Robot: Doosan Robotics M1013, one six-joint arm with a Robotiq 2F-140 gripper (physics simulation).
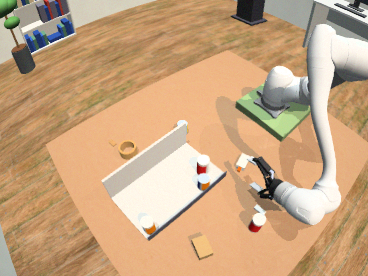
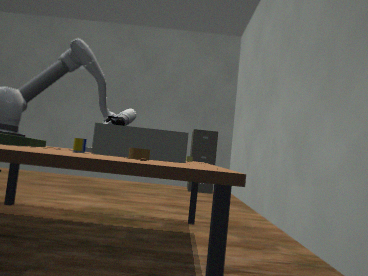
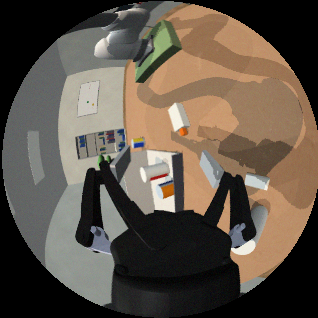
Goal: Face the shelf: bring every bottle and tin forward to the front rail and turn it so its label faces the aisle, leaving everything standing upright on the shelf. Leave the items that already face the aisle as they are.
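Pixels of known places: gripper, fingertip midpoint: [image 1: 250,171] [image 3: 166,154]; arm's base at its link origin: [image 1: 272,104] [image 3: 145,49].
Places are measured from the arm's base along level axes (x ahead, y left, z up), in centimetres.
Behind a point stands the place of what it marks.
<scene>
The white shelf [image 1: 150,192] @[z -4.0, x 90.3, y 0.6 cm] with dark front rail [image 1: 187,207] @[z -2.9, x 82.0, y 17.8 cm] [image 3: 178,185] @[z -3.1, x 66.9, y 16.4 cm] stands on the table. A white-capped red bottle [image 1: 202,166] @[z 4.8, x 66.1, y 8.7 cm] [image 3: 155,172] @[z 1.9, x 63.0, y 9.5 cm] is upright toward its right end, set back from the rail. An orange-and-blue bottle [image 1: 203,182] @[z 3.0, x 70.4, y 14.7 cm] [image 3: 166,190] @[z 1.4, x 67.7, y 15.6 cm] stands beside it, nearer the rail. An orange bottle [image 1: 149,226] @[z 5.5, x 101.8, y 18.5 cm] stands at the left front corner. A white-capped red bottle [image 1: 256,223] @[z 4.5, x 67.4, y 45.1 cm] stands on the table outside the shelf. A yellow-and-blue tin [image 2: 79,145] @[z -1.8, x 55.8, y -23.0 cm] [image 3: 138,143] @[z -1.5, x 55.2, y -17.7 cm] stands behind the back wall. My gripper [image 1: 254,173] @[z 7.5, x 52.6, y 26.0 cm] [image 3: 166,154] @[z 7.5, x 52.6, y 26.0 cm] is open and empty, tilted sideways, off the shelf's right front. Label directions are unclear.
A white block with an orange end [image 1: 243,161] @[z -2.5, x 44.7, y 16.2 cm] [image 3: 179,117] @[z -2.6, x 44.8, y 17.9 cm] lies near the gripper. A small white block [image 1: 259,209] @[z -4.2, x 57.3, y 40.1 cm] [image 3: 257,181] @[z -4.2, x 56.9, y 40.6 cm] lies by the outside red bottle. A tan block [image 1: 202,246] @[z -0.3, x 89.5, y 37.0 cm] lies before the shelf; a tan ring [image 1: 128,149] @[z -0.2, x 86.1, y -23.2 cm] [image 2: 139,153] @[z -2.6, x 86.7, y -31.9 cm] stands behind it.
</scene>
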